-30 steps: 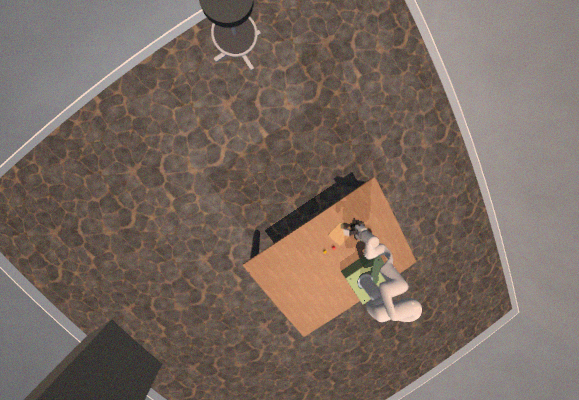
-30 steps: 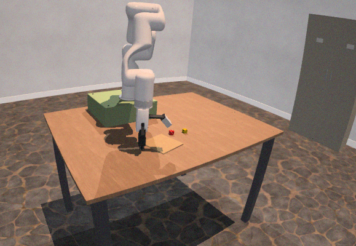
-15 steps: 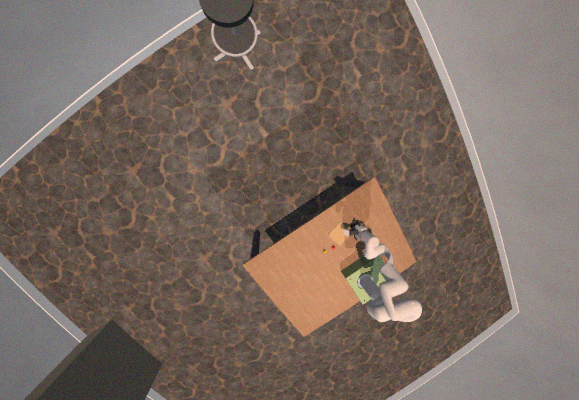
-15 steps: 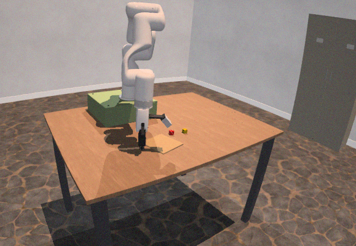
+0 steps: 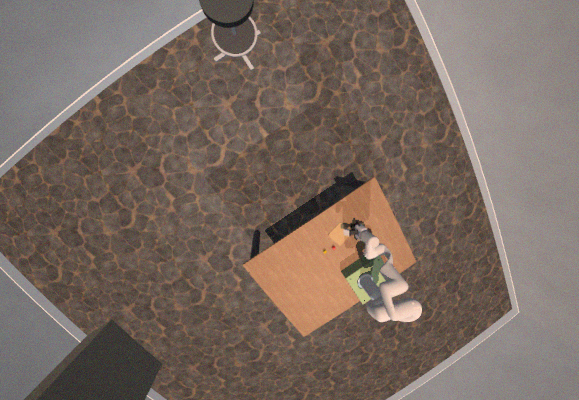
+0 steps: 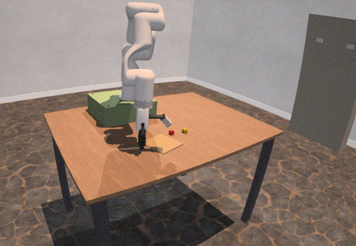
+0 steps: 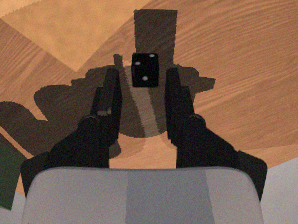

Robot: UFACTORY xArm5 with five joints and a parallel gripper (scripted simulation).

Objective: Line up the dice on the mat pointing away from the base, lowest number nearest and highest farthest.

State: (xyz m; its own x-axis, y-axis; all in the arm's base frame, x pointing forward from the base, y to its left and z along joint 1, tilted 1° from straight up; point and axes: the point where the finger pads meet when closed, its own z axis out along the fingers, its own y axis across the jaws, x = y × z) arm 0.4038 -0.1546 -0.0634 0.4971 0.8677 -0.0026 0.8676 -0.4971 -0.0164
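Now: the black die 4 cm below my hand. Round my hand: red die: 6 cm behind, 21 cm to the left, 4 cm below; then yellow die: 4 cm behind, 28 cm to the left, 4 cm below; then tan mat: 11 cm to the left, 4 cm below.
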